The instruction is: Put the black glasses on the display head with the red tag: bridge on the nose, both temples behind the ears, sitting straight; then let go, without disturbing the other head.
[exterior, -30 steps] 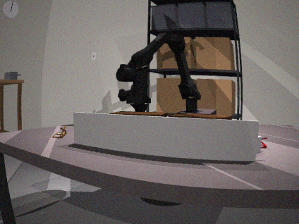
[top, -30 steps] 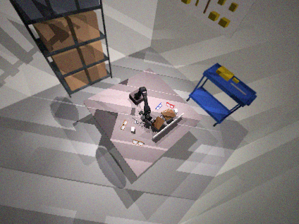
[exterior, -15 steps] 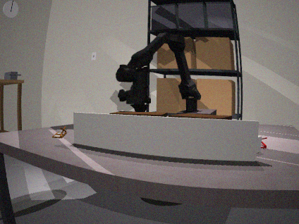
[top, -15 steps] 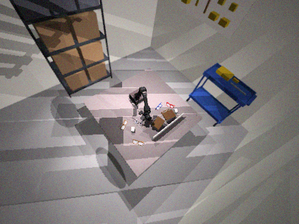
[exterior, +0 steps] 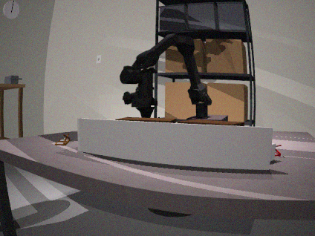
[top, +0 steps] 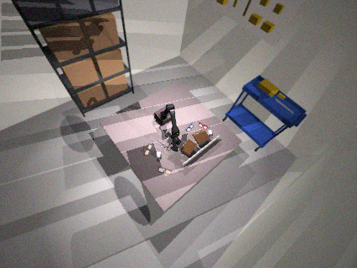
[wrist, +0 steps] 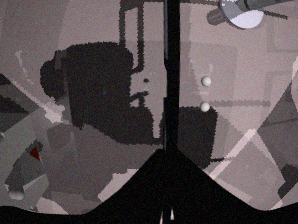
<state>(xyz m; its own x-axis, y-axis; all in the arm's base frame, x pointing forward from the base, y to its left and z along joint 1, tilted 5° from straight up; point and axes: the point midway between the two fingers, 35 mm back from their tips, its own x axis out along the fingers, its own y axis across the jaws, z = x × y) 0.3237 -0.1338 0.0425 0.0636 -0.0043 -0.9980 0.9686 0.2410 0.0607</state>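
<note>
Right now my gripper tip is 10 cm to the left of the peg, 5 cm above it and 4 cm past it. From my gripper tip the other things lie so: white wall (29 cm ahead, 20 cm to the left, 2 cm below).
</note>
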